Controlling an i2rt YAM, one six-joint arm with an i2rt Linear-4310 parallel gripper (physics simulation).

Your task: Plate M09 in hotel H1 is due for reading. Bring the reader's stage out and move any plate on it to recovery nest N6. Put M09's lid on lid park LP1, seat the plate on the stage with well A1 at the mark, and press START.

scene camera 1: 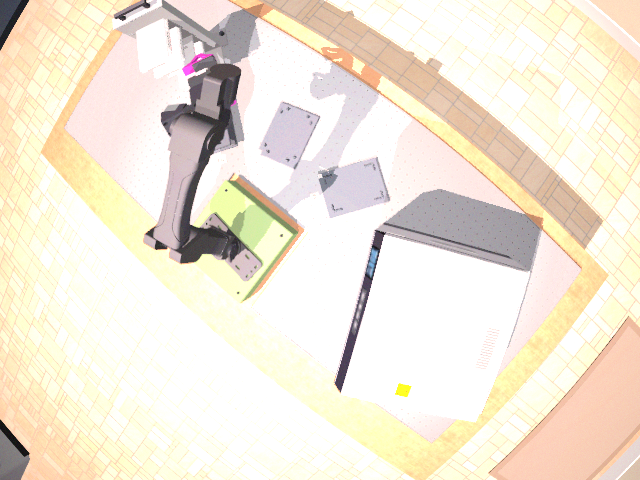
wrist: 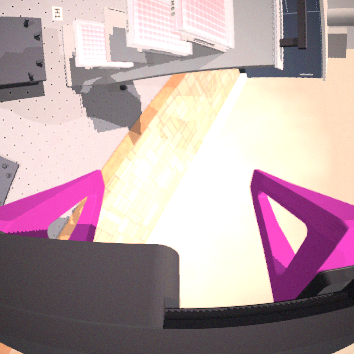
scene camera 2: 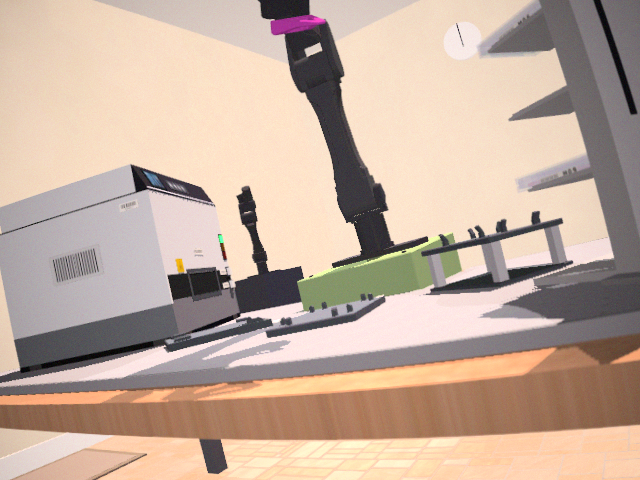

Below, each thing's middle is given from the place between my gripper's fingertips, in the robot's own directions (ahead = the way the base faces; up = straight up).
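Measured from the grey square nest plate (scene camera 1: 357,186), my gripper is barely past it, well to the left of it and well above it. There is also the plate reader (scene camera 2: 139,247), which from my hand is slightly behind, a long way to the right and a long way below.
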